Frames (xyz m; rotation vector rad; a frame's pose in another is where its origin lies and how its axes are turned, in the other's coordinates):
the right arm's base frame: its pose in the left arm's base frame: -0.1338 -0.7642 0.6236 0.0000 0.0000 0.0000
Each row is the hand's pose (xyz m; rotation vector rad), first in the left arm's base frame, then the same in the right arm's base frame.
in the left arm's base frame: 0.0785 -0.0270 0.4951 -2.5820 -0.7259 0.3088
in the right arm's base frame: 0.2123 0.7372 -0.1285 -2.5820 -0.7259 0.3088
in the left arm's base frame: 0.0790 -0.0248 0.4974 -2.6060 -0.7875 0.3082
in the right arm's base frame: 0.2128 0.7394 -0.1262 -2.6060 -0.7875 0.3082
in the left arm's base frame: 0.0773 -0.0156 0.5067 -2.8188 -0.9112 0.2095
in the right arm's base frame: 0.2111 0.7486 -0.1169 -2.8188 -0.9112 0.2095
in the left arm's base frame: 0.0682 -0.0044 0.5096 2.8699 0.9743 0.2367
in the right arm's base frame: 0.2020 0.7598 -0.1140 2.8699 0.9743 0.2367
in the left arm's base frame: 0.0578 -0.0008 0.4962 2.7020 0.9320 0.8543
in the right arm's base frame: 0.1916 0.7634 -0.1274 2.7020 0.9320 0.8543
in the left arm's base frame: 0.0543 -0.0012 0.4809 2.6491 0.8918 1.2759
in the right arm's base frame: 0.1881 0.7630 -0.1427 2.6491 0.8918 1.2759
